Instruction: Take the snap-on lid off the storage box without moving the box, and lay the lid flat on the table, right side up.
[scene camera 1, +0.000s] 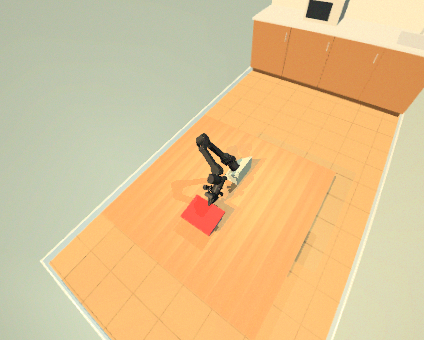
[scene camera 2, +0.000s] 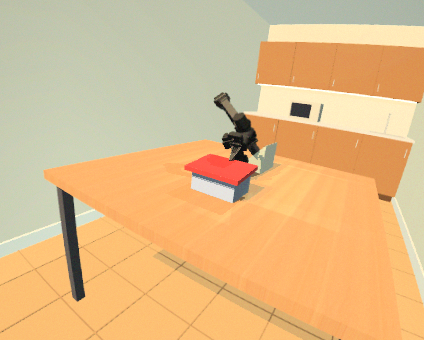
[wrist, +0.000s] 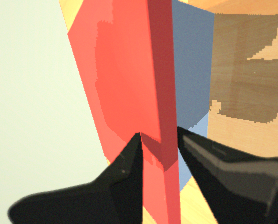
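Scene camera 1 shows a lid, and scene camera 2 shows the lid too, while the lid appears in the wrist view (126, 62) as well. On the robot's scene cameras, the lid (scene camera 1: 205, 218) and the lid (scene camera 2: 227, 168) are given at the same spot.
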